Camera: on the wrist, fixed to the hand. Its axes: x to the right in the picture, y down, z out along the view.
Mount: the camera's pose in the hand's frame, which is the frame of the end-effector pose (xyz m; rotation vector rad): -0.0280 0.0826 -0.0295 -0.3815 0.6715 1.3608
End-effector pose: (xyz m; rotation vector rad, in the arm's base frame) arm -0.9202 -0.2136 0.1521 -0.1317 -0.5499 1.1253
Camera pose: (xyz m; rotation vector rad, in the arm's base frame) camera -0.9825 -0.1970 0.0863 -1.3141 0.0249 2.1204
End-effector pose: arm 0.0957 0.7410 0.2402 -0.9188 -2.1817 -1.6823
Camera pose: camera 0.1619 0.7158 0.2990 -1.2164 -0.4662 -1.2906
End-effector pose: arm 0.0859 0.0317 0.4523 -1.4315 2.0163 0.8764
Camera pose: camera 0.0151 0.0463 0.5093 0.1577 -2.2796 -0.9256
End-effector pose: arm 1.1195 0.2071 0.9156 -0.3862 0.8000 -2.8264
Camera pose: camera 1.1457 0.1589 0.8417 0.8191 1.0941 -1.4539
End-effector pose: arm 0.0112 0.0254 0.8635 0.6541 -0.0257 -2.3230
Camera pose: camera 0.0946 -0.0134 0.8667 0.8096 0.2106 -0.7260
